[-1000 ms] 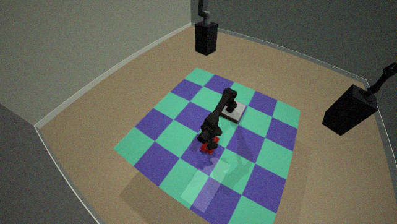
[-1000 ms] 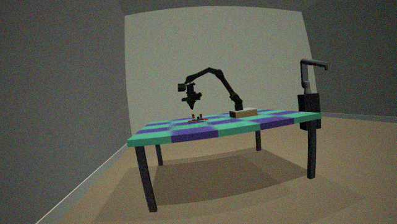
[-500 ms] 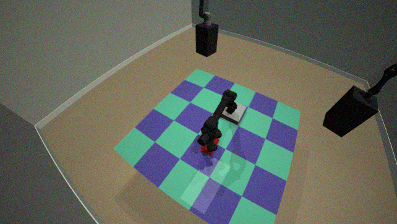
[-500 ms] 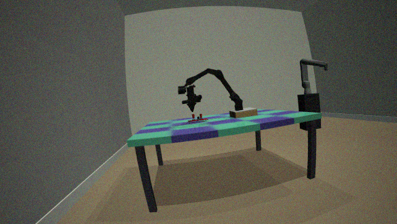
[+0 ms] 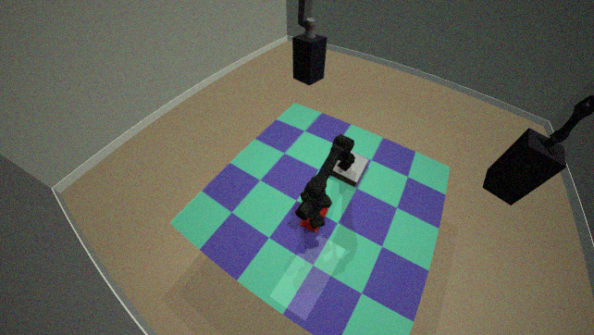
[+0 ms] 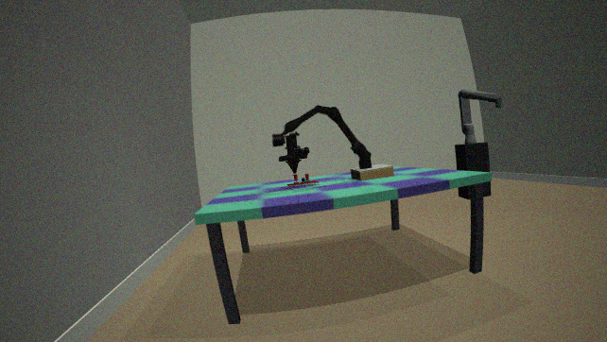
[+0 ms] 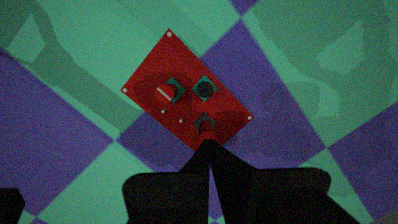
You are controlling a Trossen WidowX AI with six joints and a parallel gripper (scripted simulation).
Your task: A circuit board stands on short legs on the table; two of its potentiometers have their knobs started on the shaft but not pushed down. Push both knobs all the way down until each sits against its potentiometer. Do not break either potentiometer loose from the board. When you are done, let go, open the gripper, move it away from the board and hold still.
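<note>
Now: the red knob 20 mm below my gripper tip.
</note>
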